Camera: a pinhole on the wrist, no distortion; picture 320 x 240 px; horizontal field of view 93.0 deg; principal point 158.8 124.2 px. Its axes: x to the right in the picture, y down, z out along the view. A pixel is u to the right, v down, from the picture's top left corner.
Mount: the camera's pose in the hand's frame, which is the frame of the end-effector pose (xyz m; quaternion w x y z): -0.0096 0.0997 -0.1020 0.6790 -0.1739 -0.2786 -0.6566
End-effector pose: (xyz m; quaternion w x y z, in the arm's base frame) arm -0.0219 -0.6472 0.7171 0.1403 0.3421 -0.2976 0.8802
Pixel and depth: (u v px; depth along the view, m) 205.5 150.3 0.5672
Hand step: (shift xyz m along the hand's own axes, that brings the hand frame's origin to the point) -0.0013 0.3100 0.4613
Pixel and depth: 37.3 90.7 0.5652
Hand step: -0.2097 0.7898 0.0507
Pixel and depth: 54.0 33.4 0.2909
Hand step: -0.2217 0.4210 -0.0182
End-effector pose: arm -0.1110 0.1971 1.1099 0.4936 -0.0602 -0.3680 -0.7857
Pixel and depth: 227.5 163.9 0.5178
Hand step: 0.0425 0.2357 0.4638
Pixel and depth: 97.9 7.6 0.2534
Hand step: -0.2382 0.3180 0.0098
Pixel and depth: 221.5 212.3 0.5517
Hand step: 0.2201 0.2755 0.5104
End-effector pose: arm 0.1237 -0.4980 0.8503 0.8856 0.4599 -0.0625 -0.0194
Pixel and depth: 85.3 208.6 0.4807
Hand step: 0.1865 0.5947 0.1685
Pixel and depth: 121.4 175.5 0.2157
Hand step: 0.0310 0.2774 0.0444
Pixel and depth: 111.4 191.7 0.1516
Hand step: 0.0351 0.2338 -0.0031
